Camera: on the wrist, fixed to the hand. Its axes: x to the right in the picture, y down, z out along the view.
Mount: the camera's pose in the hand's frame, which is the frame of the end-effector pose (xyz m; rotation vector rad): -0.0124 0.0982 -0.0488 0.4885 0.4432 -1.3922
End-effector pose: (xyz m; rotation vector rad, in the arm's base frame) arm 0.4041 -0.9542 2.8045 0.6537 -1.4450 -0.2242
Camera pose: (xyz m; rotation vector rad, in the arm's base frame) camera 0.4257 -0.8549 2.8474 1.9135 -0.3945 -0.7455
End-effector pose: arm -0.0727 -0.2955 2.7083 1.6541 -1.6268 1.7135
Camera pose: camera -0.1718 -0.2837 2.6611 1.6584 0.2776 1.4334
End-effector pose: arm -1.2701 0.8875 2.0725 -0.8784 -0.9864 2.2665
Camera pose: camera -1.2454 0.8414 1.9753 -0.2404 -0.4813 0.9541
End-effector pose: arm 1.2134 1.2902 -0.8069 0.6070 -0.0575 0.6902
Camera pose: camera 1.1365 1.3691 -0.8006 0.7714 0.8975 -0.5589
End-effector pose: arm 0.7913 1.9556 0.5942 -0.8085 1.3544 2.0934
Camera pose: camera 0.7415 1.8730 0.6479 -1.4299 0.8973 0.5072
